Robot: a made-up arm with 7 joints.
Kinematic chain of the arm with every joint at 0, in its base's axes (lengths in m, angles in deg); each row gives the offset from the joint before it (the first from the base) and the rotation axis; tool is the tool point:
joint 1: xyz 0 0 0.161 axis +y
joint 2: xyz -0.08 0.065 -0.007 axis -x
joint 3: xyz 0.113 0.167 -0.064 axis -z
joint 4: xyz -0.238 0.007 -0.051 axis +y
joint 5: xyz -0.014 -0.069 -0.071 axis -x
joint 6: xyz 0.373 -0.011 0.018 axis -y
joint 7: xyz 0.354 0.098 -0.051 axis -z
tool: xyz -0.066 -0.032 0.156
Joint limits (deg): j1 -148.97..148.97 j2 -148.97..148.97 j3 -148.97..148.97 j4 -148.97..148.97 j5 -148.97..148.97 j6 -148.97..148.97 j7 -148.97..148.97
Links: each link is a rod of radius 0.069 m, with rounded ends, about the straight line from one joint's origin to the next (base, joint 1, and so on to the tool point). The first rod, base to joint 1, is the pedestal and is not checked.
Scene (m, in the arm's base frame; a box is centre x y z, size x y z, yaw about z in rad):
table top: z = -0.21
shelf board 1: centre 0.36 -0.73 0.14 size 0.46 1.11 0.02 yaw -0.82
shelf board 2: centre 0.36 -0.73 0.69 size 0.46 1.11 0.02 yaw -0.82
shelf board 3: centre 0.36 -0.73 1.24 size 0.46 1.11 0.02 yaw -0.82
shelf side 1: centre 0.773 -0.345 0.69 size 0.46 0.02 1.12 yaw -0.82
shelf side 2: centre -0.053 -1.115 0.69 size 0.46 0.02 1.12 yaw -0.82
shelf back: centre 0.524 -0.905 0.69 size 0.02 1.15 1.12 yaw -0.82
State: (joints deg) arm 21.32 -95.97 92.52 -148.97 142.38 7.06 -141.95
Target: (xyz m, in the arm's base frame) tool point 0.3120 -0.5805 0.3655
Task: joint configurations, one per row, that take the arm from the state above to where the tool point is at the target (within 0.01 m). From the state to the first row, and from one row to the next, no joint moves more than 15 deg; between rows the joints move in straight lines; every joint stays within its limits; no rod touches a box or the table.
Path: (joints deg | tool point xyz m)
1: 14.91 -86.61 95.57 -147.12 144.58 17.26 -131.96 | 0.3500 -0.4208 0.9690
2: 8.49 -77.25 98.62 -145.27 146.77 27.46 -121.97 | 0.3085 -0.3168 0.9701
3: 2.08 -67.89 101.67 -143.41 148.97 37.67 -111.98 | 0.2479 -0.2196 0.9524
4: 3.85 -66.40 104.47 -129.28 148.97 43.68 -122.51 | 0.2349 -0.3247 0.7654
5: 5.62 -64.90 107.26 -115.14 148.97 49.68 -133.05 | 0.1842 -0.3730 0.5629
6: 7.39 -63.41 110.06 -101.01 148.97 55.69 -143.58 | 0.1052 -0.3589 0.3655
7: 17.76 -77.86 104.23 -110.00 144.14 45.91 -141.86 | 0.2265 -0.4654 0.3798
8: 28.13 -92.32 98.41 -119.00 139.31 36.13 -140.14 | 0.3120 -0.5805 0.3654

